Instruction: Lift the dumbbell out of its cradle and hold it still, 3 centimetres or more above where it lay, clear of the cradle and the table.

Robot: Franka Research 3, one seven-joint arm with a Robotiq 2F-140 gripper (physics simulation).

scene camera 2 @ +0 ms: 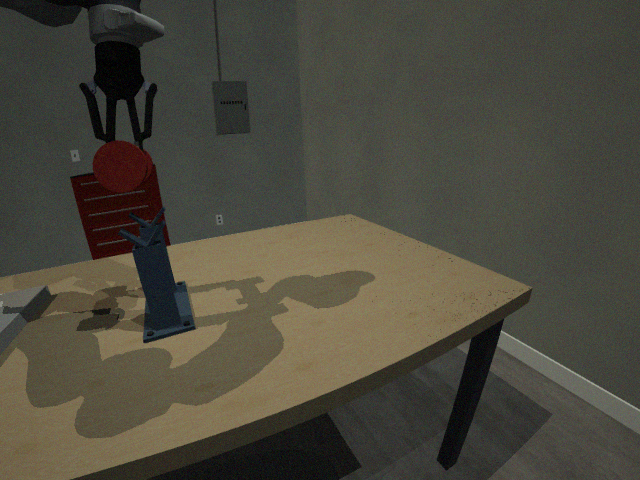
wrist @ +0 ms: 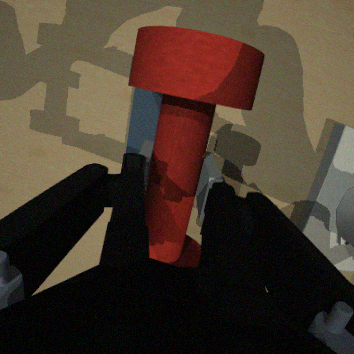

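Observation:
The red dumbbell (scene camera 2: 120, 165) (wrist: 195, 65) hangs in the air above the blue cradle (scene camera 2: 156, 281) (wrist: 143, 120), with a visible gap between them in the scene view. My gripper (scene camera 2: 124, 142) (wrist: 174, 162) is shut on the dumbbell's handle, one finger on each side of it in the wrist view. In the wrist view one round end is in full sight beyond the fingers, and the other end is mostly hidden behind the gripper body. The cradle stands upright on the wooden table (scene camera 2: 361, 310) (wrist: 30, 180), its V-shaped arms empty.
A grey object (scene camera 2: 23, 310) (wrist: 320, 185) lies on the table at the left edge of the scene view and at the right of the wrist view. A red drawer cabinet (scene camera 2: 119, 222) stands behind the table. A grey panel box (scene camera 2: 231, 107) is on the wall.

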